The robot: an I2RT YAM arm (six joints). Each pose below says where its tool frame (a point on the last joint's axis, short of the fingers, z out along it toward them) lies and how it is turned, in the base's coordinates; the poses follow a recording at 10 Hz.
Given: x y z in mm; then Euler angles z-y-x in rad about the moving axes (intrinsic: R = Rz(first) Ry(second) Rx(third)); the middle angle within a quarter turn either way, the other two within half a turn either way.
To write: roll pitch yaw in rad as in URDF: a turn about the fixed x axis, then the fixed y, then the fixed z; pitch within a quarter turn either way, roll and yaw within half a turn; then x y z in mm. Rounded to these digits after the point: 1 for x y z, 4 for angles.
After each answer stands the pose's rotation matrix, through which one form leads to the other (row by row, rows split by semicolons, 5 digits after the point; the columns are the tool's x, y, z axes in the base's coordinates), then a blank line. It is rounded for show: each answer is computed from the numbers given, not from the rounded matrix.
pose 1, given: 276.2 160.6 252.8 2.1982 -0.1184 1.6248
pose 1, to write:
1.6248 -0.1184 2.1982 276.2 160.6 252.8
-0.58293 0.11294 0.80463; 0.80389 -0.06380 0.59135; 0.11812 0.99155 -0.05360

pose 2, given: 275.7 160.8 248.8 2.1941 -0.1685 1.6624
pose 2, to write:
1.6624 -0.1685 2.1941 275.7 160.8 248.8
-0.57545 0.17176 0.79960; 0.80046 -0.08220 0.59373; 0.16770 0.98170 -0.09018

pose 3, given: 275.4 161.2 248.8 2.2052 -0.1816 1.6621
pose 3, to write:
1.6621 -0.1816 2.2052 275.4 161.2 248.8
-0.58295 0.18003 0.79231; 0.79218 -0.09082 0.60349; 0.18060 0.97946 -0.08968

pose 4, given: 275.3 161.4 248.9 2.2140 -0.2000 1.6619
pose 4, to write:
1.6619 -0.2000 2.2140 275.3 161.4 248.9
-0.58781 0.19146 0.78602; 0.78423 -0.10375 0.61174; 0.19867 0.97600 -0.08916

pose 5, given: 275.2 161.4 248.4 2.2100 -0.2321 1.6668
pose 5, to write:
1.6668 -0.2321 2.2100 275.2 161.4 248.4
-0.58056 0.21352 0.78572; 0.78105 -0.12658 0.61151; 0.23002 0.96870 -0.09329

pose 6, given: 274.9 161.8 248.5 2.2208 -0.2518 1.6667
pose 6, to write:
1.6667 -0.2518 2.2208 274.9 161.8 248.5
-0.58611 0.22632 0.77799; 0.77098 -0.13948 0.62140; 0.24915 0.96402 -0.09274

